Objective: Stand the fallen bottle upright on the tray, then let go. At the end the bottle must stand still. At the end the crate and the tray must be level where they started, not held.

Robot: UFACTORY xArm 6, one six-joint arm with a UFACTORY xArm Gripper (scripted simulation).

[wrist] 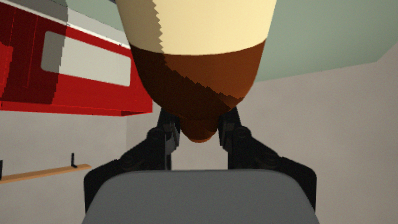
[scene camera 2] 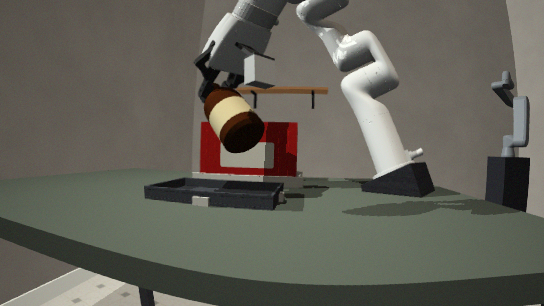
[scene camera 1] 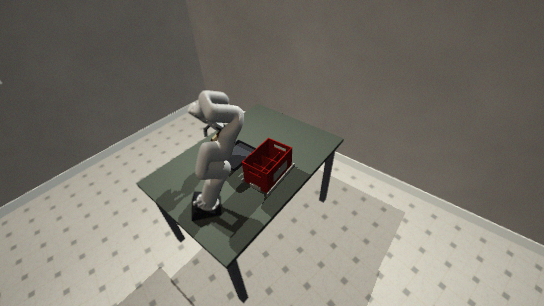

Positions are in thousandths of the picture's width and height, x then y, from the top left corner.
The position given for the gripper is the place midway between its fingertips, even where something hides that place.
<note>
In view: the gripper (scene camera 2: 387, 328), a bottle (scene camera 2: 438, 417), a tray (scene camera 2: 334, 623) and a crate (scene camera 2: 506, 505).
The bottle also shows in the wrist view (wrist: 496, 301). The crate is seen too in the wrist view (wrist: 147, 310) and in scene camera 1 (scene camera 1: 490, 538). The gripper shows as well in the wrist view (wrist: 499, 458).
</note>
